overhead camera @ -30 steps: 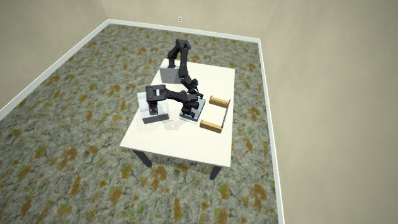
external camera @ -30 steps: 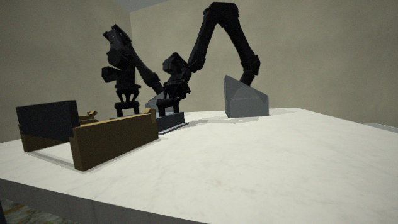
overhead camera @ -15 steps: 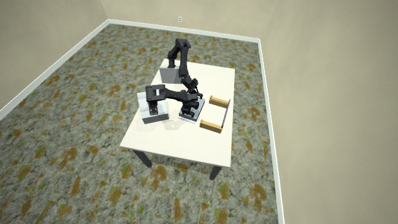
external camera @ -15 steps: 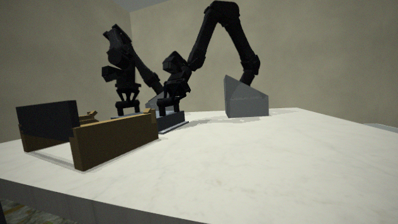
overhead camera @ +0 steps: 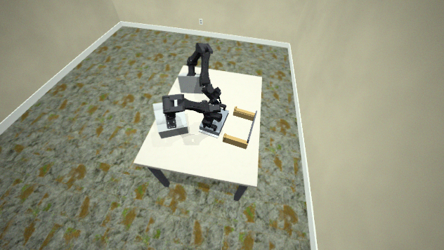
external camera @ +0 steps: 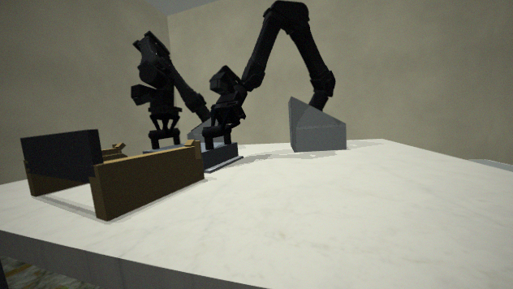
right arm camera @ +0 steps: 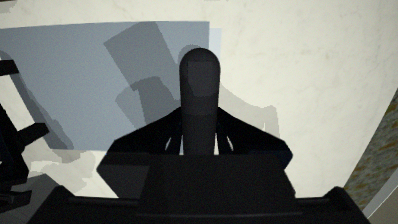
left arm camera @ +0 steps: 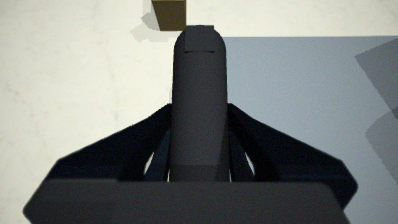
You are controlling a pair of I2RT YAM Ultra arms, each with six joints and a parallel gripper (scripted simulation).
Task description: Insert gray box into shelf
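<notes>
Right now the gray box is 12 cm to the left of my right hand, 5 cm below it and 1 cm ahead of it. Round my right hand: dark back plate: 33 cm ahead, 8 cm to the left, 2 cm below.
My left gripper is now 12 cm to the left of the gray box, 5 cm above it and 2 cm past it. Round my left hand: dark back plate 30 cm ahead, 15 cm to the right, 2 cm below.
</notes>
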